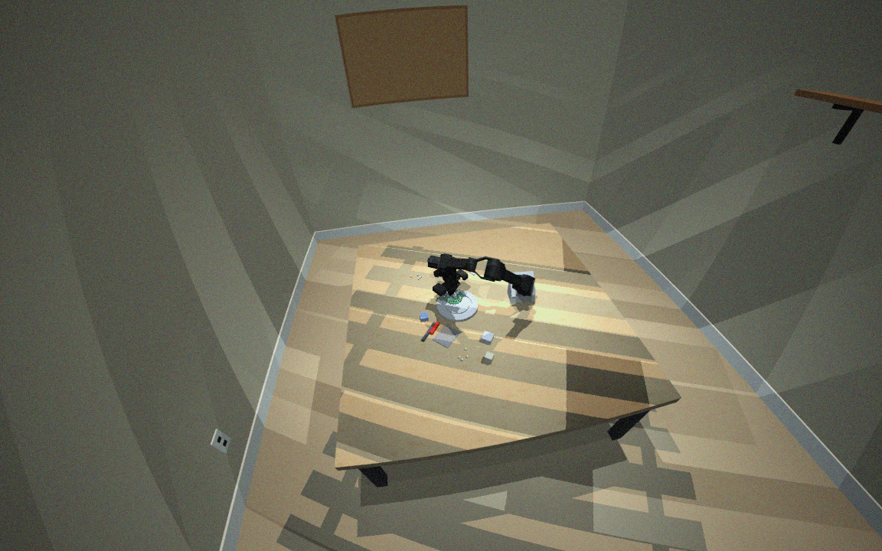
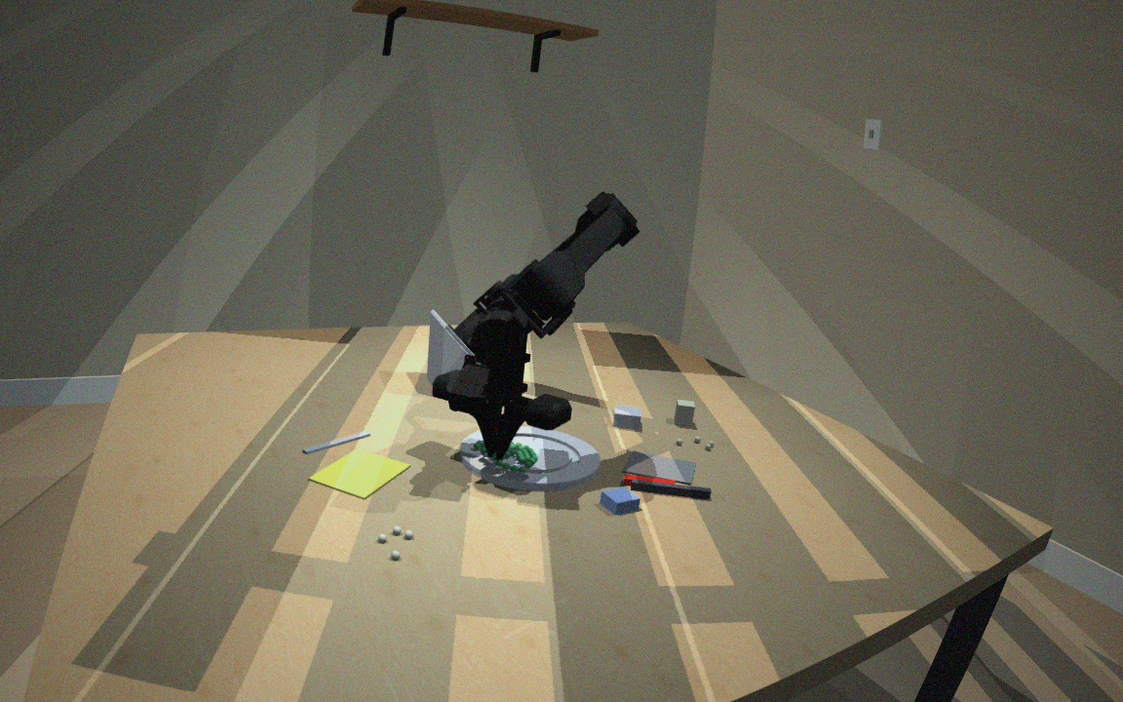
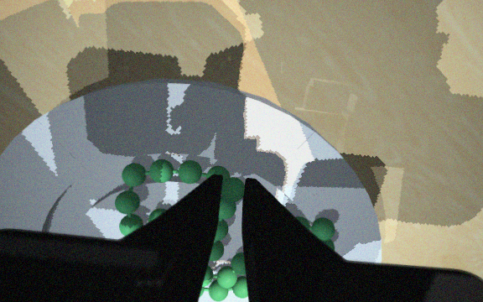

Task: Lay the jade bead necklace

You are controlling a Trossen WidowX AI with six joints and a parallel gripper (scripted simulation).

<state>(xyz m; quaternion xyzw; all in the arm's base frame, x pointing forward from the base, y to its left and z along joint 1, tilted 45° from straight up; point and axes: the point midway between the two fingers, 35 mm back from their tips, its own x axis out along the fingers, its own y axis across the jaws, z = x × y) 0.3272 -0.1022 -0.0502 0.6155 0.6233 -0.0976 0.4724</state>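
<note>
The round grey bead board lies 1 cm behind my gripper tip, 6 cm to the left of it and 1 cm below it. From my gripper tip the other things lie so: yellow sheet 4 cm behind, 18 cm to the right, 2 cm below; blue block 16 cm ahead, 10 cm to the left, 1 cm below; red and black pen 14 cm ahead, 18 cm to the left, 1 cm below.
</note>
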